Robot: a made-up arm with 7 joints. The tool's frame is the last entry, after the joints.
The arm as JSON. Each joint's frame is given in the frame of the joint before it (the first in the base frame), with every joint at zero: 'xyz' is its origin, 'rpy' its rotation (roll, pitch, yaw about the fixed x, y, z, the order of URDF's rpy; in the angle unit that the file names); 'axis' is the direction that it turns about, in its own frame. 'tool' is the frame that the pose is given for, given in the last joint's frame.
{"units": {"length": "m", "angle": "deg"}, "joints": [
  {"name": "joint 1", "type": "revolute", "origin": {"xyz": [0.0, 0.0, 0.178], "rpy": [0.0, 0.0, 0.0]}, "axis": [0.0, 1.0, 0.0]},
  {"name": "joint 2", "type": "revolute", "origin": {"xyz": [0.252, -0.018, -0.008], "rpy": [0.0, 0.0, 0.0]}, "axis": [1.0, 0.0, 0.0]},
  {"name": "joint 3", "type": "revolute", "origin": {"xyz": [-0.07, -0.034, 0.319], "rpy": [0.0, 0.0, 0.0]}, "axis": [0.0, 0.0, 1.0]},
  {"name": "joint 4", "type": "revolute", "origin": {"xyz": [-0.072, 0.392, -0.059], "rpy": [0.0, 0.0, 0.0]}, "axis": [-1.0, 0.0, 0.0]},
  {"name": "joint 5", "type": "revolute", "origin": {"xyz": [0.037, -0.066, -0.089], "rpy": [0.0, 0.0, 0.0]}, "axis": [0.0, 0.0, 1.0]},
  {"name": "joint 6", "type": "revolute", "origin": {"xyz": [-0.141, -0.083, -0.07], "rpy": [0.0, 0.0, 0.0]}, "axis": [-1.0, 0.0, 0.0]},
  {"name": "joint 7", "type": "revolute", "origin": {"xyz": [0.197, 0.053, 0.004], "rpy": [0.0, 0.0, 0.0]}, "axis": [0.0, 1.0, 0.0]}
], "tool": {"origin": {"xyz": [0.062, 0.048, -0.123], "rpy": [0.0, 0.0, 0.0]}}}
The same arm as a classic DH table. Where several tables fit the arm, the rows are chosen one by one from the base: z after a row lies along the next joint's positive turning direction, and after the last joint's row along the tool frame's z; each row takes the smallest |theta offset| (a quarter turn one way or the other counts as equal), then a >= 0, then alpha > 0; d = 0 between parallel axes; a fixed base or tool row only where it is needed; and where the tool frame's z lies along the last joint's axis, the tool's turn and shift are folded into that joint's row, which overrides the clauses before.
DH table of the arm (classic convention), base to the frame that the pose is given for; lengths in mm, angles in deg. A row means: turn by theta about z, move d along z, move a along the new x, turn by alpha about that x. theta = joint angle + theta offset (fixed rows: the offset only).
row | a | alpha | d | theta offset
base (fixed) | 0.0 | -90.00 | 178.0 | 0.00
joint 1 | 8.0 | 90.00 | -18.0 | 90.00
joint 2 | 34.0 | 90.00 | 182.0 | -90.00
joint 3 | -392.0 | 90.00 | 260.0 | 0.00
joint 4 | 66.0 | -90.00 | 35.0 | 0.00
joint 5 | 83.0 | 90.00 | -159.0 | 0.00
joint 6 | 4.0 | -90.00 | -56.0 | 90.00
joint 7 | 62.0 | 90.00 | 101.0 | 90.00
tool (fixed) | 0.0 | 0.00 | -123.0 | 0.00

